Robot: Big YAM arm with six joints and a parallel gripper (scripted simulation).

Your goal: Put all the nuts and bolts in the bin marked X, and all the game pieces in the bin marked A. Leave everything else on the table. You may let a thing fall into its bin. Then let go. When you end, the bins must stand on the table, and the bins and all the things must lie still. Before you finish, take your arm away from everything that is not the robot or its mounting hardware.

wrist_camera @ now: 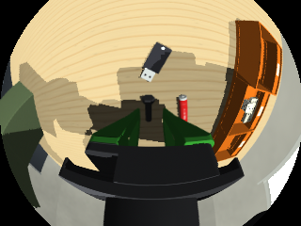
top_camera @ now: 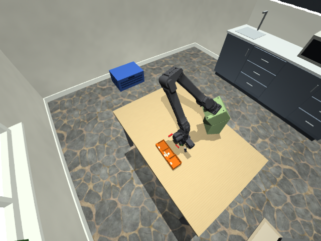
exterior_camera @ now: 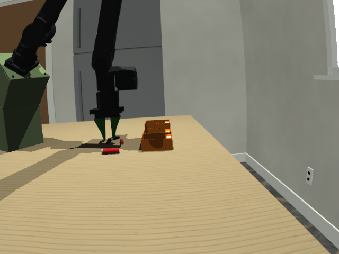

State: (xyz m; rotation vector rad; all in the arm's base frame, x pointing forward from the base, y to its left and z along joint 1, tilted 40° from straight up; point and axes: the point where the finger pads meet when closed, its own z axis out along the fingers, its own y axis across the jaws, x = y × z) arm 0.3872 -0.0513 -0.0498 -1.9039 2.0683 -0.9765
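Now: hand 10 mm to the right of the dark bolt and 10 mm above it. Also, from my hand: black USB stick: 50 mm to the left, 20 mm below, 10 mm ahead; then orange three-compartment bin tray: 150 mm ahead, 20 mm to the right; then white die: 150 mm ahead, 20 mm to the right, 10 mm below.
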